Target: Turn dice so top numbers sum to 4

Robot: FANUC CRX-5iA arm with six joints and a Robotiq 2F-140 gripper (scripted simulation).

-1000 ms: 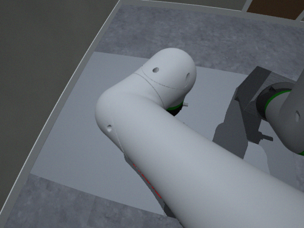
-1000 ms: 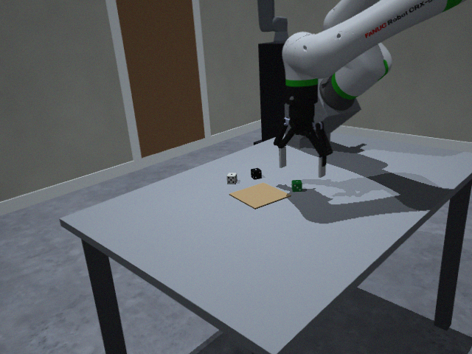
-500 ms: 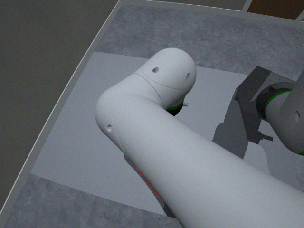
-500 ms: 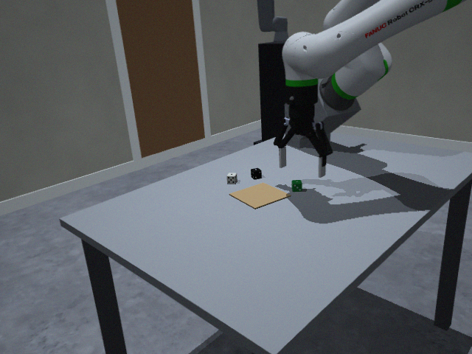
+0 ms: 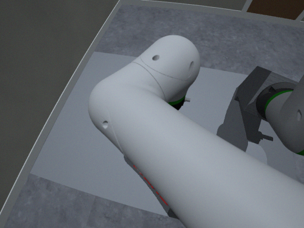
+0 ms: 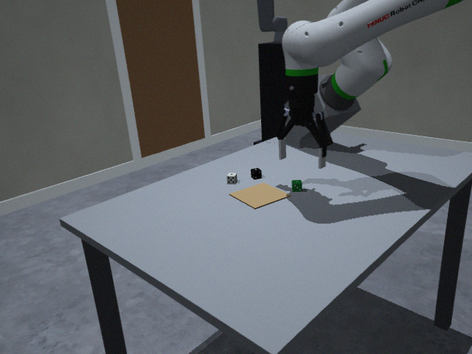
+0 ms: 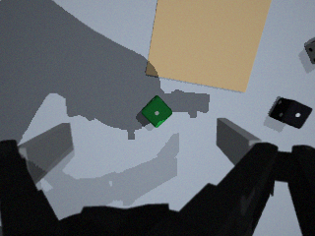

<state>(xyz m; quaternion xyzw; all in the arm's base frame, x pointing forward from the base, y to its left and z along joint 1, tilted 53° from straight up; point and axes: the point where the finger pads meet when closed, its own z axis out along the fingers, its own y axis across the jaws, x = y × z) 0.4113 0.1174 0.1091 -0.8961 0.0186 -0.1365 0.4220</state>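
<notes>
My gripper is now 100 mm short of the white die, 220 mm to the left of it and 90 mm above it. Round my hand: tan mat 120 mm ahead, 70 mm to the right, 100 mm below; black die 20 mm ahead, 190 mm to the right, 90 mm below; green die 10 mm ahead, 10 mm to the right, 90 mm below.
</notes>
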